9 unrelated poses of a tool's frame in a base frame.
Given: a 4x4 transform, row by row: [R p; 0 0 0 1], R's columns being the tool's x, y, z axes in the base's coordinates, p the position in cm. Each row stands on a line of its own.
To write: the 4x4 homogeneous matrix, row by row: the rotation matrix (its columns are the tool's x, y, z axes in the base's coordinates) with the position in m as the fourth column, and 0 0 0 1 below. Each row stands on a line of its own. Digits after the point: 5 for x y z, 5 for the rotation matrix.
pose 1, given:
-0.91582 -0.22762 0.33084 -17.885
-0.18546 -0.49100 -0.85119 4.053
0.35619 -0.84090 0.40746 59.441
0 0 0 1
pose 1, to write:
-0.91582 -0.22762 0.33084 -0.17885
-0.18546 -0.49100 -0.85119 0.04053
0.35619 -0.84090 0.40746 0.59441
0 0 0 1

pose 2, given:
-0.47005 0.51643 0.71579 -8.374
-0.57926 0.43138 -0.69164 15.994
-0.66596 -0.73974 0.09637 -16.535
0 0 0 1
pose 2, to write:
-0.47005 0.51643 0.71579 -0.08374
-0.57926 0.43138 -0.69164 0.15994
-0.66596 -0.73974 0.09637 -0.16535
0 0 0 1

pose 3, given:
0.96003 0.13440 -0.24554 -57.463
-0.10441 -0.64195 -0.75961 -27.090
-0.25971 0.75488 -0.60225 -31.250
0 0 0 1
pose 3, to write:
0.96003 0.13440 -0.24554 -0.57463
-0.10441 -0.64195 -0.75961 -0.27090
-0.25971 0.75488 -0.60225 -0.31250
0 0 0 1

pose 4, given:
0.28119 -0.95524 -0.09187 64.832
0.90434 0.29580 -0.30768 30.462
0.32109 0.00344 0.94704 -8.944
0 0 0 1
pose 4, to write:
0.28119 -0.95524 -0.09187 0.64832
0.90434 0.29580 -0.30768 0.30462
0.32109 0.00344 0.94704 -0.08944
0 0 0 1

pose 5, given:
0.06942 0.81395 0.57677 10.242
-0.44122 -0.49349 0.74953 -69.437
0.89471 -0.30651 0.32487 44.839
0 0 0 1
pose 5, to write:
0.06942 0.81395 0.57677 0.10242
-0.44122 -0.49349 0.74953 -0.69437
0.89471 -0.30651 0.32487 0.44839
0 0 0 1

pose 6, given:
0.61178 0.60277 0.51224 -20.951
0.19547 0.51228 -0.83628 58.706
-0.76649 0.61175 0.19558 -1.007
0 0 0 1
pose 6, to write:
0.61178 0.60277 0.51224 -0.20951
0.19547 0.51228 -0.83628 0.58706
-0.76649 0.61175 0.19558 -0.01007
0 0 0 1

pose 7, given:
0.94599 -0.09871 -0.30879 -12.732
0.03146 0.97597 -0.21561 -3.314
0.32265 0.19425 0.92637 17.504
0 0 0 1
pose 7, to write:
0.94599 -0.09871 -0.30879 -0.12732
0.03146 0.97597 -0.21561 -0.03314
0.32265 0.19425 0.92637 0.17504
0 0 0 1

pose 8, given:
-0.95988 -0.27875 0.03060 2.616
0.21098 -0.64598 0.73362 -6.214
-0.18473 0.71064 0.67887 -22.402
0 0 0 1
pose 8, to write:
-0.95988 -0.27875 0.03060 0.02616
0.21098 -0.64598 0.73362 -0.06214
-0.18473 0.71064 0.67887 -0.22402
0 0 0 1

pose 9, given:
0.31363 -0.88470 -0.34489 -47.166
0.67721 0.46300 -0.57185 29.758
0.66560 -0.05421 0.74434 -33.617
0 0 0 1
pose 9, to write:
0.31363 -0.88470 -0.34489 -0.47166
0.67721 0.46300 -0.57185 0.29758
0.66560 -0.05421 0.74434 -0.33617
0 0 0 1

